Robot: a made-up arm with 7 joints.
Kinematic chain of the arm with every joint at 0, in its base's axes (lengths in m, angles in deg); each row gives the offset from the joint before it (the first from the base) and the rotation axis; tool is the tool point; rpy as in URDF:
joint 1: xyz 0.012 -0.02 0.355 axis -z
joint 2: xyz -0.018 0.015 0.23 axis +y
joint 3: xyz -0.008 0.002 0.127 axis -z
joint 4: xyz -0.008 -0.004 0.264 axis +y
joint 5: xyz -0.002 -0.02 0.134 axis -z
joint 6: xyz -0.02 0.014 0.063 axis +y
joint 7: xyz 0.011 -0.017 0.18 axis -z
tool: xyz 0.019 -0.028 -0.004 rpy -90 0 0
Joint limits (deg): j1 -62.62..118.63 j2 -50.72..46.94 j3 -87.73..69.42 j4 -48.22..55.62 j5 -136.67..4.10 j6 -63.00..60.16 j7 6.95..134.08
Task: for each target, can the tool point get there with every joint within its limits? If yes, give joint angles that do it. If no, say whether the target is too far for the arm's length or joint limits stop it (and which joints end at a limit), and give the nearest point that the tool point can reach.
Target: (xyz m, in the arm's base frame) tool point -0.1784 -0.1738 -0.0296
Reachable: no: joint limits stop it (at a limit: joint 2, joint 4, joint 6) | nearest point -0.4204 -0.3693 0.5924 | short by 0.695 m
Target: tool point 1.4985 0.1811 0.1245
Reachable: no: too far | nearest point 0.6063 0.0604 0.7049 | short by 1.071 m
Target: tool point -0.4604 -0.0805 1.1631
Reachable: yes | joints 1.86 -32.04 -73.84 -17.28 -92.99 35.28 111.72
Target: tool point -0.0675 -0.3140 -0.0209
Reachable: no: joint limits stop it (at a limit: joint 1, joint 2, joint 4, joint 6) | nearest point -0.2212 -0.5234 0.5943 | short by 0.668 m
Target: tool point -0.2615 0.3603 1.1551
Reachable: yes | joints 74.47 -33.81 -37.39 -37.93 -124.13 -39.62 79.41
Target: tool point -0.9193 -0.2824 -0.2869
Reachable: no: too far | nearest point -0.5675 -0.1833 0.6038 | short by 0.963 m
